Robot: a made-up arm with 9 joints. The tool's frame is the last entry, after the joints.
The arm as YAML. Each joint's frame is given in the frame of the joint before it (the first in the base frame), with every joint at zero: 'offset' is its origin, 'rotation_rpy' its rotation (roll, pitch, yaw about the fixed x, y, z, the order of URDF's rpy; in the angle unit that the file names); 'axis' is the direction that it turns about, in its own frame. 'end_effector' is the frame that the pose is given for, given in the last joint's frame.
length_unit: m
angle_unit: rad
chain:
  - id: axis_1
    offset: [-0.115, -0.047, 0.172]
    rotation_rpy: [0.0, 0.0, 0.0]
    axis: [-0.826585, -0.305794, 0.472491]
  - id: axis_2
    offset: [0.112, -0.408, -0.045]
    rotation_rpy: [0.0, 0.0, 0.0]
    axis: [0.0, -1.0, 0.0]
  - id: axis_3
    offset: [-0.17, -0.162, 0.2]
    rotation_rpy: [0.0, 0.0, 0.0]
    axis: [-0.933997, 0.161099, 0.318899]
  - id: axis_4
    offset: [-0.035, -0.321, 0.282]
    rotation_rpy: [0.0, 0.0, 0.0]
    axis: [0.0, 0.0, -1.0]
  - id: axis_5
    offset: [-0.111, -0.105, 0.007]
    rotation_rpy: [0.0, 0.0, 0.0]
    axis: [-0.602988, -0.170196, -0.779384]
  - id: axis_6
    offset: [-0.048, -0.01, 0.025]
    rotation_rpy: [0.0, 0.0, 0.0]
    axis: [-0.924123, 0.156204, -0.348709]
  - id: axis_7
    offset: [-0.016, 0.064, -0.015]
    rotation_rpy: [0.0, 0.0, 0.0]
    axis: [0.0, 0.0, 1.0]
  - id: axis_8
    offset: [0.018, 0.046, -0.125]
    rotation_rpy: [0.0, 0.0, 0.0]
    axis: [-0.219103, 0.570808, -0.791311]
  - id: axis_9
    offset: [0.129, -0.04, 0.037]
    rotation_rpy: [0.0, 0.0, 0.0]
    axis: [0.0, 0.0, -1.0]
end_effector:
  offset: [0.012, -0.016, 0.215]
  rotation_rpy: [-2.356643, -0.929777, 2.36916]
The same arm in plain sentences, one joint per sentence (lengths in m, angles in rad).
The arm has nine revolute joints in a row. What follows holds with every joint at zero, and every direction is one of the base frame's. Joint 1 is mounted 0.1150 m along -x and 0.0470 m along -y and 0.1720 m along +z from the base frame's origin and rotates about the direction (-0.826585, -0.305794, 0.472491). Joint 2 is mounted 0.1120 m along +x and 0.4080 m along -y and 0.0450 m along -z from joint 1 and rotates about -y. Joint 3 is mounted 0.1700 m along -x and 0.1620 m along -y and 0.2000 m along +z from joint 2 and rotates about the direction (-0.933997, 0.161099, 0.318899). Joint 4 is mounted 0.0350 m along -x and 0.3210 m along -y and 0.2820 m along +z from joint 3 and rotates about -z. Joint 5 is mounted 0.1110 m along -x and 0.1050 m along -y and 0.0070 m along +z from joint 4 and rotates about the direction (-0.602988, -0.170196, -0.779384). Joint 6 is mounted 0.0480 m along -x and 0.0100 m along -y and 0.0250 m along +z from joint 5 and rotates about the direction (-0.924123, 0.156204, -0.348709). Joint 7 is mounted 0.0160 m along -x and 0.0640 m along +y and 0.0150 m along -z from joint 6 and rotates about +z. Joint 8 is mounted 0.0180 m along +x and 0.0460 m along +y and 0.1250 m along -z from joint 7 and rotates about the direction (-0.219103, 0.570808, -0.791311). Joint 9 is mounted 0.1290 m along +x and 0.0400 m along -y and 0.0370 m along +z from joint 8 and rotates about -z. The tool frame, which is the frame that the pose is given for, is mounted 0.0120 m along +x and 0.0160 m along -y and 0.2150 m along +z from joint 9; its axes are the base frame's turned by roll -2.3566, pitch -0.9298 and yaw 2.3692 rad (as in URDF: about the fixed x, then y, then z).
